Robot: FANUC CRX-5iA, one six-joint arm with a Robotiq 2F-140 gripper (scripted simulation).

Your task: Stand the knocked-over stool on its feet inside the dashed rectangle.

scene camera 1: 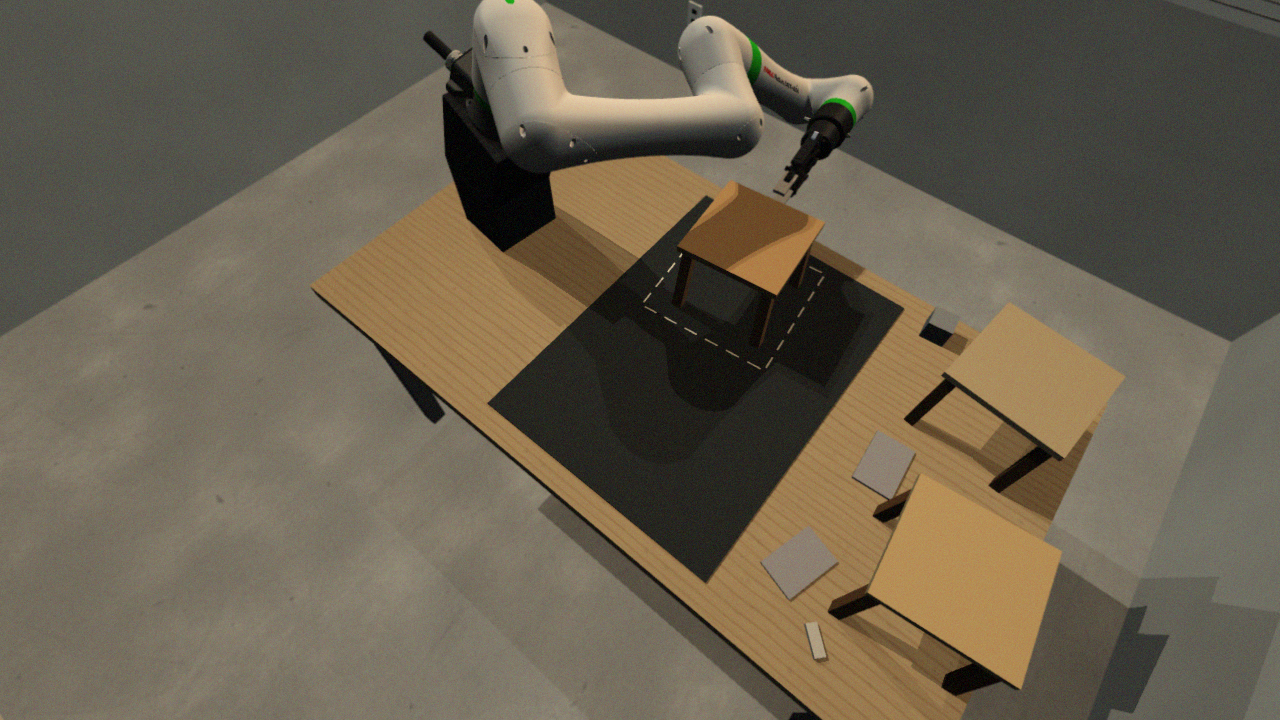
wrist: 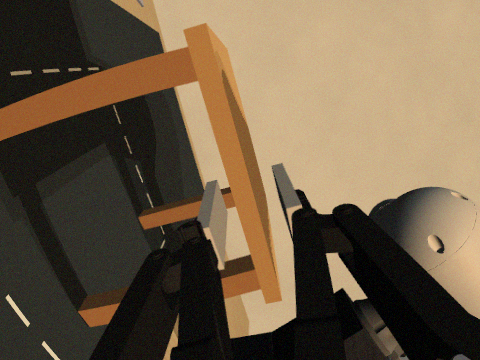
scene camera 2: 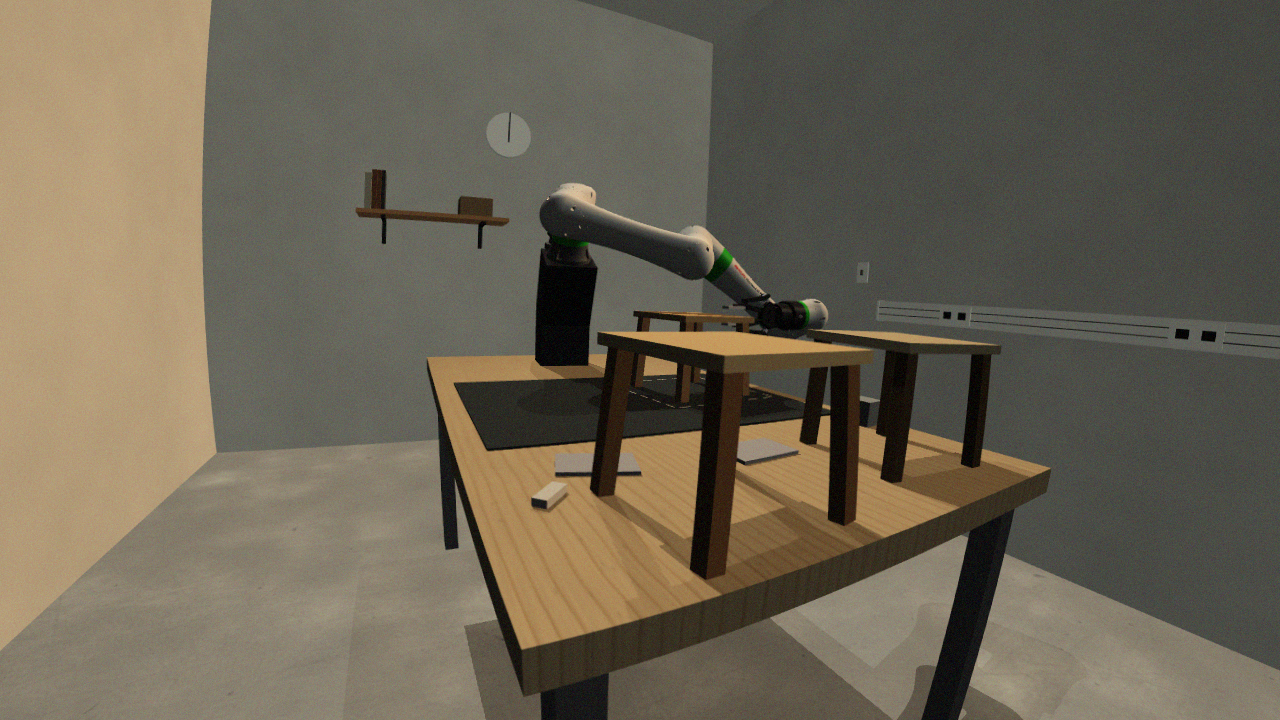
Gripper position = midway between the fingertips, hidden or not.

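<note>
There's a black mat point(scene camera 1: 687, 441) here, and the mat is also visible in the wrist view point(wrist: 78, 195) and in scene camera 2 point(scene camera 2: 515, 414). I can see a wooden stool point(scene camera 1: 745, 235), and the stool shows in the wrist view point(wrist: 210, 68) too. There's also a grey cube point(scene camera 1: 940, 325), but in the wrist view the cube is out of frame. And my gripper point(scene camera 1: 776, 200) is visible in scene camera 2 point(scene camera 2: 725, 315) as well as in the wrist view point(wrist: 248, 189).
</note>
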